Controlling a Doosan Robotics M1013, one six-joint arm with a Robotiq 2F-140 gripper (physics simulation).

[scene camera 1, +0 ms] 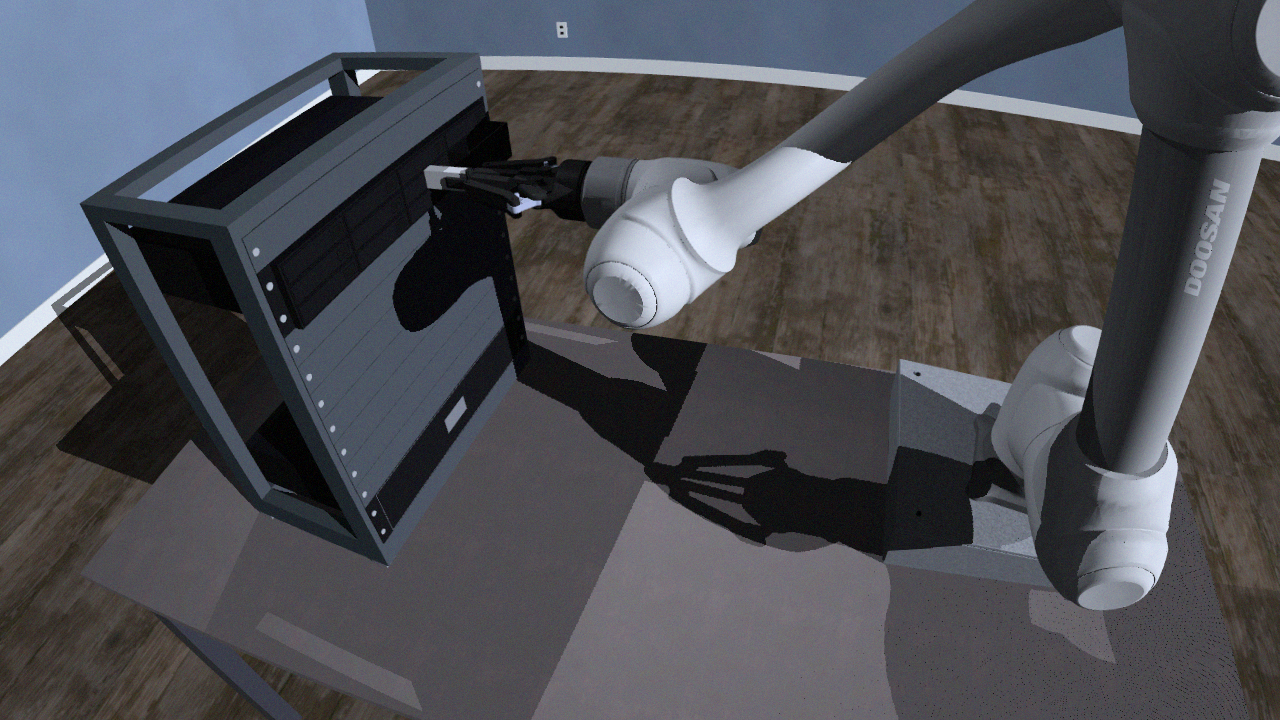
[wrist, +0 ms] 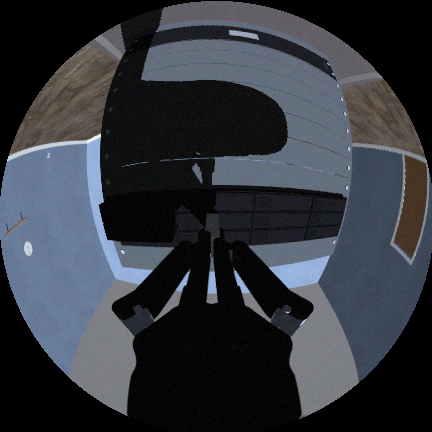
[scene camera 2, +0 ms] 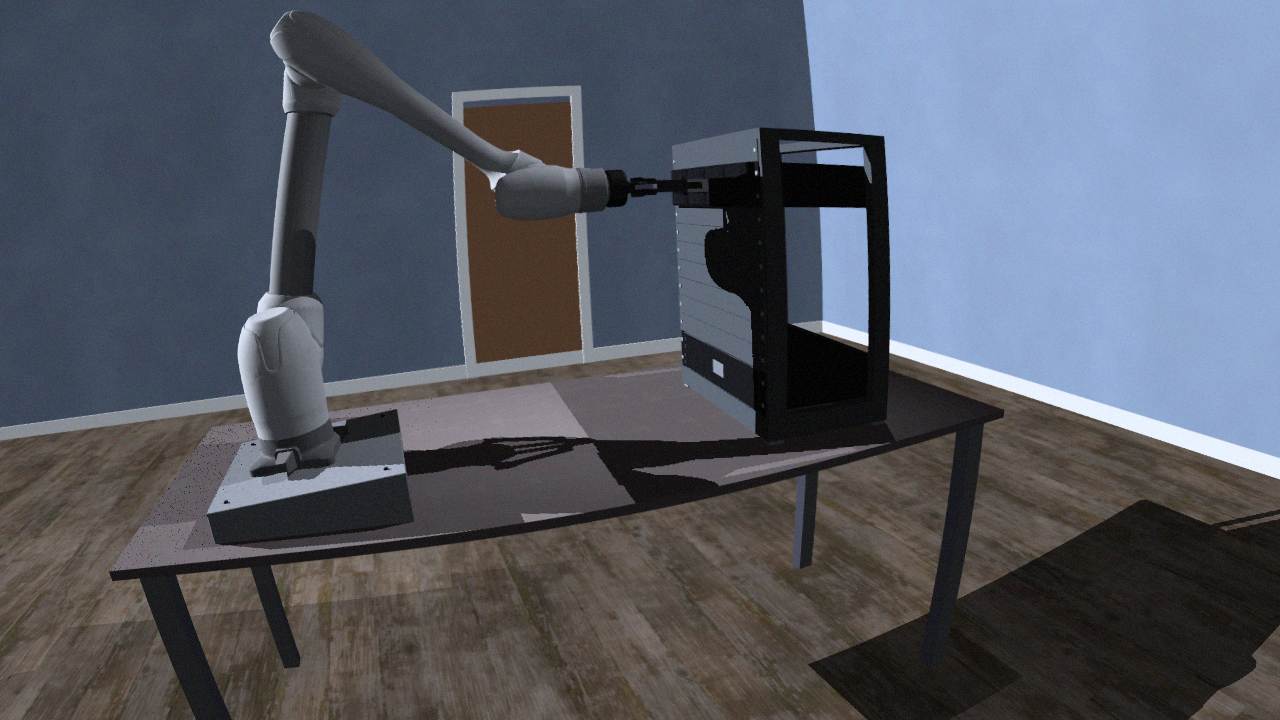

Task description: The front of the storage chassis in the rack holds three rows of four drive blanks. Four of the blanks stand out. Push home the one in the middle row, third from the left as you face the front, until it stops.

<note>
I see my gripper and a dark rack.
My gripper also shows in the wrist view and in scene camera 2.
</note>
